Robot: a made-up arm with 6 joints.
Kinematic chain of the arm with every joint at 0, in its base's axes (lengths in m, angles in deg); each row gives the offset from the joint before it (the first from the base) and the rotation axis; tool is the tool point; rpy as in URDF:
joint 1: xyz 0 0 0.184 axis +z
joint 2: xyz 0 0 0 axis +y
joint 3: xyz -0.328 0 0.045 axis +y
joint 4: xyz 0.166 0 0.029 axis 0.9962 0 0.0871
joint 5: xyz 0 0 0 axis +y
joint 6: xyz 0.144 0 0.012 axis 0.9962 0 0.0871
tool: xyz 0 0 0 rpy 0 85 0
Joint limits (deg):
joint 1: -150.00..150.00
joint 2: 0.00..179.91
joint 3: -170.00..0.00
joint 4: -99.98..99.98
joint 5: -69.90..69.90
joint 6: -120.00..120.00
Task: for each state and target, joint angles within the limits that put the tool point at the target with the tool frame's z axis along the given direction. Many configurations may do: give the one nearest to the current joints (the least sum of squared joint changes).
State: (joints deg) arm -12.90 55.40 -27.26 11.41 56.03 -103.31
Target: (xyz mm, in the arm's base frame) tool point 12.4 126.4 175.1 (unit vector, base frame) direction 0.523 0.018 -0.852
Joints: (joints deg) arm -62.92 14.36 -0.84 30.33 69.77 -103.31
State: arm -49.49 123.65 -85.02 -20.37 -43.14 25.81
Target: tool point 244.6 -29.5 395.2 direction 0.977 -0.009 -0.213
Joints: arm -15.10 75.70 -34.93 -32.90 -26.91 25.81
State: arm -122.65 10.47 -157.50 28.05 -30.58 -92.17
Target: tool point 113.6 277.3 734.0 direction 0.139 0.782 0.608
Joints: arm -119.59 57.97 -156.60 24.42 -39.91 -92.17
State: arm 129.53 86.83 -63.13 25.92 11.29 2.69
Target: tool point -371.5 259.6 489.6 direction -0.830 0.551 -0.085
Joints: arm 144.39 107.58 -104.26 17.22 6.87 2.70
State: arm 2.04 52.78 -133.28 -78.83 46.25 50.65
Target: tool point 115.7 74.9 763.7 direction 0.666 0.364 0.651
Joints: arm 49.52 76.49 -134.91 -38.23 25.90 50.64
